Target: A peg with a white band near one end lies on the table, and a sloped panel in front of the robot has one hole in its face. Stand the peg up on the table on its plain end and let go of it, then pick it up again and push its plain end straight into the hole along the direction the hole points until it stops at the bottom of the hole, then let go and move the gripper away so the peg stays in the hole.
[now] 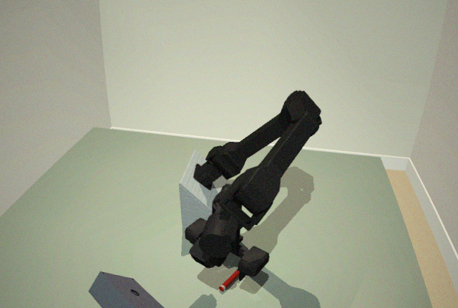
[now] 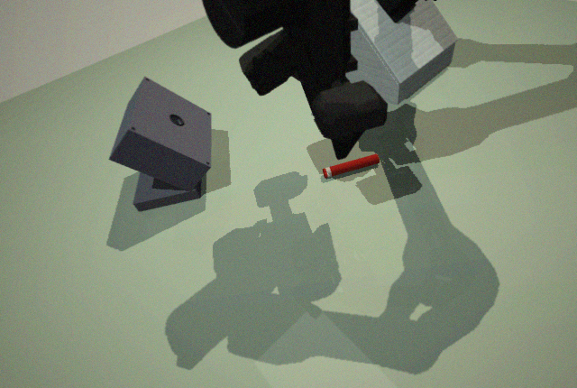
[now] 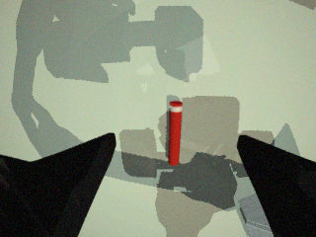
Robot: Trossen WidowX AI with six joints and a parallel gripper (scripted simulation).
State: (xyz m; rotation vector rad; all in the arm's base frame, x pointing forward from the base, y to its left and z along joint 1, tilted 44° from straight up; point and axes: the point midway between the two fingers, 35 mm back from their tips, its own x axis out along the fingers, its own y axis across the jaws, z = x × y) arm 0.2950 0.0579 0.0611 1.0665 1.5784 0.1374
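The red peg lies 10 mm behind my gripper tip, 10 mm to the left of it and 70 mm below it. From my gripper tip the other things lie so: dark sloped panel (120 mm ahead, 190 mm to the right).
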